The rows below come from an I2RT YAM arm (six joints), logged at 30 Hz.
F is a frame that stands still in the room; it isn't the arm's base.
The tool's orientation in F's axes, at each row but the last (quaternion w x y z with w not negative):
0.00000, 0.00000, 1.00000, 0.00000
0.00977, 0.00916, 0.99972, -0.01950
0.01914, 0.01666, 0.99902, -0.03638
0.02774, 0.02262, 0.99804, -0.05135
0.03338, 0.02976, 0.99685, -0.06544
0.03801, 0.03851, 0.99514, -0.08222
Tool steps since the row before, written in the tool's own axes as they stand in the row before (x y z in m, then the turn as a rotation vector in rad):
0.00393, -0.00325, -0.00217, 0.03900, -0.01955, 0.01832
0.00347, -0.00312, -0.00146, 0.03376, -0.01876, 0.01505
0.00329, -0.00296, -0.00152, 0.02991, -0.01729, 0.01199
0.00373, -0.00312, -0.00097, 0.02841, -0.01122, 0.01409
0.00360, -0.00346, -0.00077, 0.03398, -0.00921, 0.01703
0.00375, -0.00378, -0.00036, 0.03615, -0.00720, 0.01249
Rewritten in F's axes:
-0.00393, -0.00325, 0.00217, -0.03900, -0.01955, -0.01832
-0.00356, -0.00300, 0.00151, -0.03381, -0.01873, -0.01498
-0.00344, -0.00273, 0.00160, -0.03003, -0.01716, -0.01188
-0.00392, -0.00284, 0.00106, -0.02813, -0.01141, -0.01450
-0.00385, -0.00312, 0.00095, -0.03336, -0.00950, -0.01806
-0.00407, -0.00339, 0.00065, -0.03567, -0.00662, -0.01409

